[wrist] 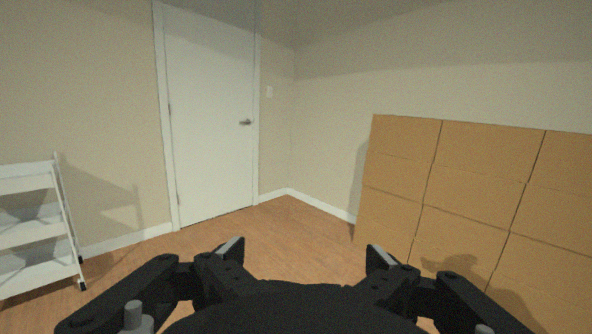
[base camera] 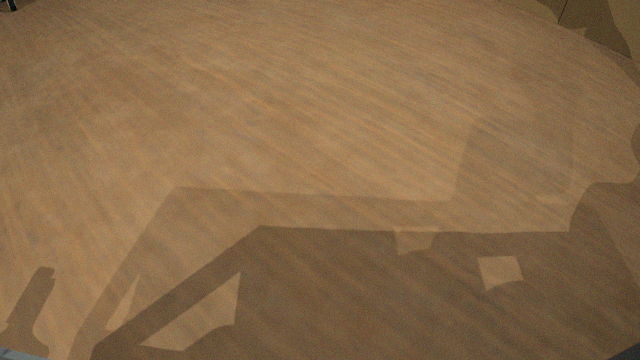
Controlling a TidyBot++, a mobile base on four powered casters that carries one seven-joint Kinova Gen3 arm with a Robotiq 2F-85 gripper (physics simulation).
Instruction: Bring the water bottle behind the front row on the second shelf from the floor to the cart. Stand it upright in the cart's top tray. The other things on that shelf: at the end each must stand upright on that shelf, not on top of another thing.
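Places are measured from the arm's base along level axes (x back, y up, z left), in metres.
Pixels of known places: gripper, fingertip midpoint: [wrist: 304,254].
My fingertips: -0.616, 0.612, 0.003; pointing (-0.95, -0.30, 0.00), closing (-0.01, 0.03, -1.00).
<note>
Behind a point stands the place of what it marks, as x, y, z.
My gripper [wrist: 304,254] @(-0.616, 0.612, 0.003) is open, with nothing between its fingers. It points into the room, above the wooden floor. A white cart [wrist: 30,184] @(-1.301, 0.295, 1.309) with three tiers and black casters stands at the left edge of the wrist view, well apart from the gripper. Part of it is cut off, and the inside of its top tray can hardly be seen. The water bottle and the shelf with its front row do not show in either view.
A wall of cardboard boxes [wrist: 472,175] @(-1.692, 0.397, -0.935) [base camera: 590,22] @(-1.456, -0.328, -1.209) stands on the right. A closed white door [wrist: 210,120] @(-2.343, 0.542, 0.865) is in the wall between cart and room corner. A small dark foot [base camera: 11,5] @(-1.351, -0.368, 1.254) shows at the top left of the base view. Arm and base shadows fall on the wooden floor [base camera: 300,100] @(-0.651, -0.396, 0.012).
</note>
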